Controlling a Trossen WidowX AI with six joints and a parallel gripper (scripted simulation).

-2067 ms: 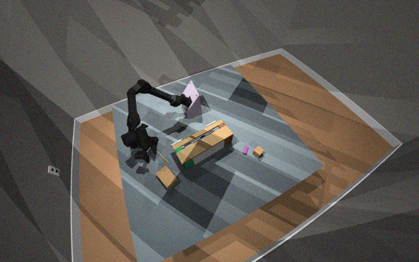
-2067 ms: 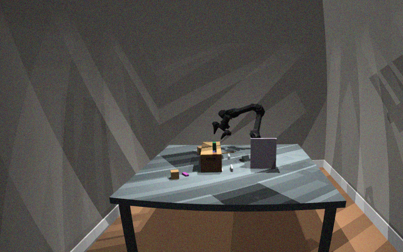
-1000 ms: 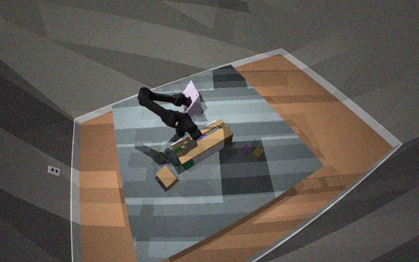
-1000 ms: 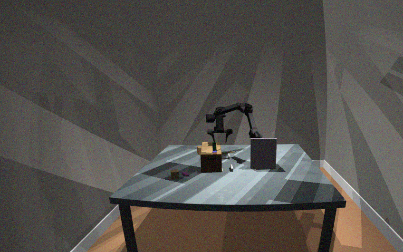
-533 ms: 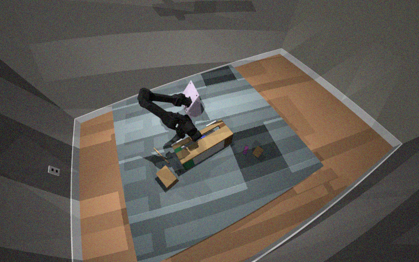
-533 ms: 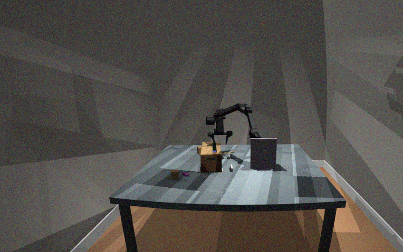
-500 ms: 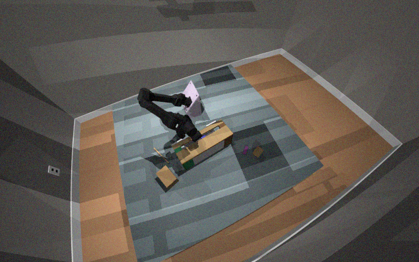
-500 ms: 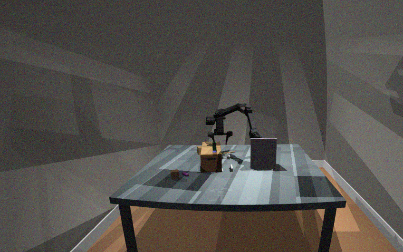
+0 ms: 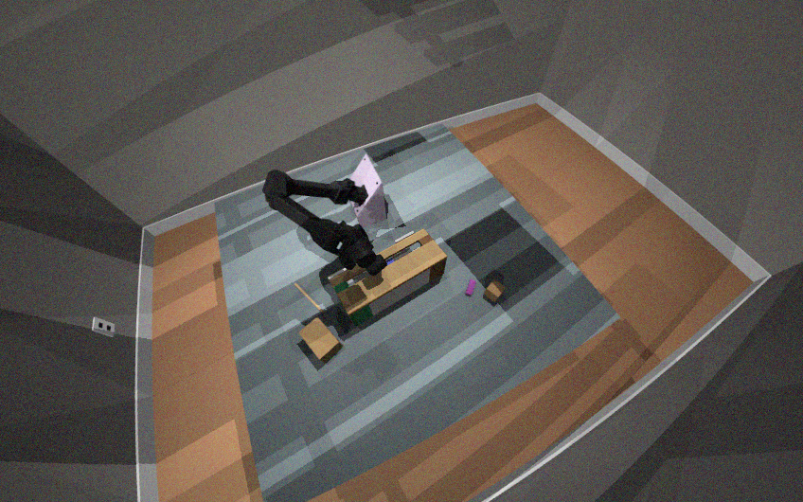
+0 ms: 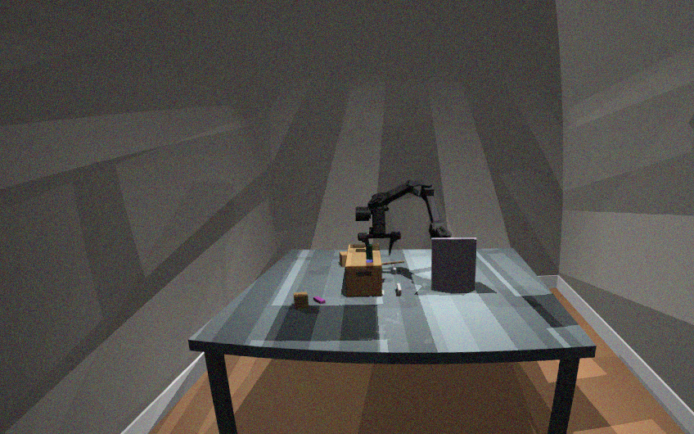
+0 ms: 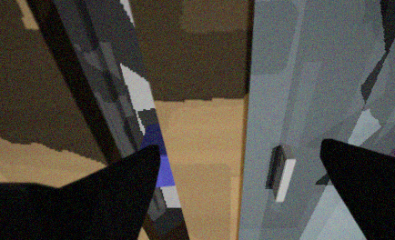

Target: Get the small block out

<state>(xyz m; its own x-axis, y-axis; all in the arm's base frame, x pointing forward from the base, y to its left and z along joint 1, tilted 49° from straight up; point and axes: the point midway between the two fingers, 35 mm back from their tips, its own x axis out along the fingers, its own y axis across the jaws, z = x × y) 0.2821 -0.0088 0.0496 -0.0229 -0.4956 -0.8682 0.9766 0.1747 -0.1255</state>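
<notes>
My gripper tip is 50 mm above the box, 30 mm short of it and 20 mm to the right of it. The rest, counted from my gripper tip: magenta piece 300 mm to the left, 190 mm ahead, 110 mm below; then thin stick 280 mm to the right, 110 mm below, 10 mm ahead; then blue block 40 mm to the left, 40 mm ahead, 30 mm below.
</notes>
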